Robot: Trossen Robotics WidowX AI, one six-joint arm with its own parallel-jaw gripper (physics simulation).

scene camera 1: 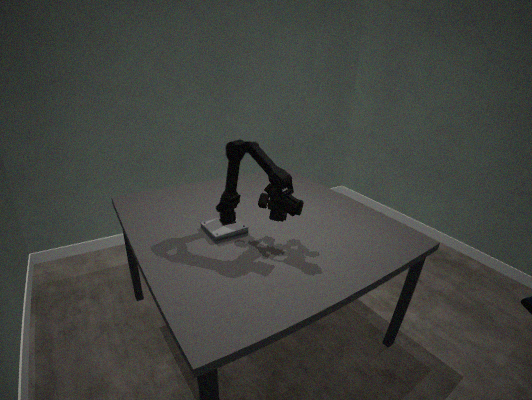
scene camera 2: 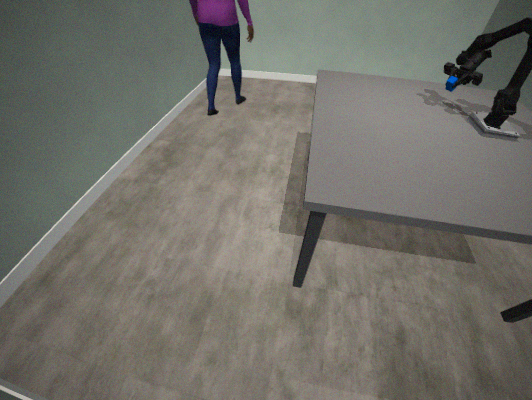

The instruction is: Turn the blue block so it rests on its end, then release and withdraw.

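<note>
The blue block (scene camera 2: 451, 84) shows in the scene camera 2 view at the upper right, held above the table (scene camera 1: 240, 310) (scene camera 2: 390, 165). It looks tilted, and part of it is covered by the fingers. My gripper (scene camera 1: 270, 206) (scene camera 2: 454, 80) is shut on the blue block and hangs in the air, pitched at a slant, with its shadow on the table below. In the scene camera 1 view the gripper is very dark, its fingers are hard to make out, and the block does not show.
The arm's light base plate (scene camera 1: 225, 232) (scene camera 2: 501, 132) is fixed to the table near the gripper. A person (scene camera 2: 220, 40) in a purple top and blue trousers stands on the floor beyond the table. Walls stand behind the table.
</note>
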